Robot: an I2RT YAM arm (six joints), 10 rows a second.
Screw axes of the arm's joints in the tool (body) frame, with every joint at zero. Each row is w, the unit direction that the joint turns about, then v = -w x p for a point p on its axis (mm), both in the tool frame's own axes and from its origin. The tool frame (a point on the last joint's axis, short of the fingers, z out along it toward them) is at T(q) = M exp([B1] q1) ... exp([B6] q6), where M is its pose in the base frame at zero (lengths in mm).
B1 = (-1, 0, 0, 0, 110.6, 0)
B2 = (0, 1, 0, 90.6, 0, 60)
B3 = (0, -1, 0, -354.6, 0, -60)
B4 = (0, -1, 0, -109.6, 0, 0)
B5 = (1, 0, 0, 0, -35.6, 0)
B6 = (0, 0, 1, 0, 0, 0)
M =
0 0 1 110.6
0 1 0 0
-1 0 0 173.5
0 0 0 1
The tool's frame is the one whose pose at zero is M.
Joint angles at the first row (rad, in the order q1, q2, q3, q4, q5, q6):
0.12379 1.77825 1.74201 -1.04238 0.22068 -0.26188
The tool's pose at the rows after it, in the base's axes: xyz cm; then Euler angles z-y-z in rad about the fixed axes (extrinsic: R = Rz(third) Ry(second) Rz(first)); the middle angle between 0 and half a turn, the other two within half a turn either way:
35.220 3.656 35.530 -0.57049 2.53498 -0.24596
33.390 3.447 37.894 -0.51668 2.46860 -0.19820
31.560 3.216 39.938 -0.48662 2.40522 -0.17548
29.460 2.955 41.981 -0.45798 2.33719 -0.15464
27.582 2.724 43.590 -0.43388 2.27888 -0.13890
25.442 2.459 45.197 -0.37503 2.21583 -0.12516
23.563 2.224 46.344 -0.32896 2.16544 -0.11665
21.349 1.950 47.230 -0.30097 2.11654 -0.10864
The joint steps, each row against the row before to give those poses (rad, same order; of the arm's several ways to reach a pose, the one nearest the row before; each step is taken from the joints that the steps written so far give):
0.00038 -0.08238 0.00002 -0.00039 -0.01297 -0.00001
-0.00038 -0.07288 -0.00003 0.00041 -0.00915 0.00039
-0.00002 -0.06675 0.00001 -0.00039 0.00075 -0.00040
0.00001 -0.07133 0.00003 -0.00040 0.00000 -0.00037
0.00000 -0.06029 -0.00004 0.00041 -0.00076 0.00152
-0.00001 -0.06524 -0.00001 -0.00001 -0.00038 0.03738
0.00001 -0.05606 -0.00418 0.00000 0.00038 0.03090
0.00001 -0.06830 -0.01834 0.00038 -0.00037 0.01375

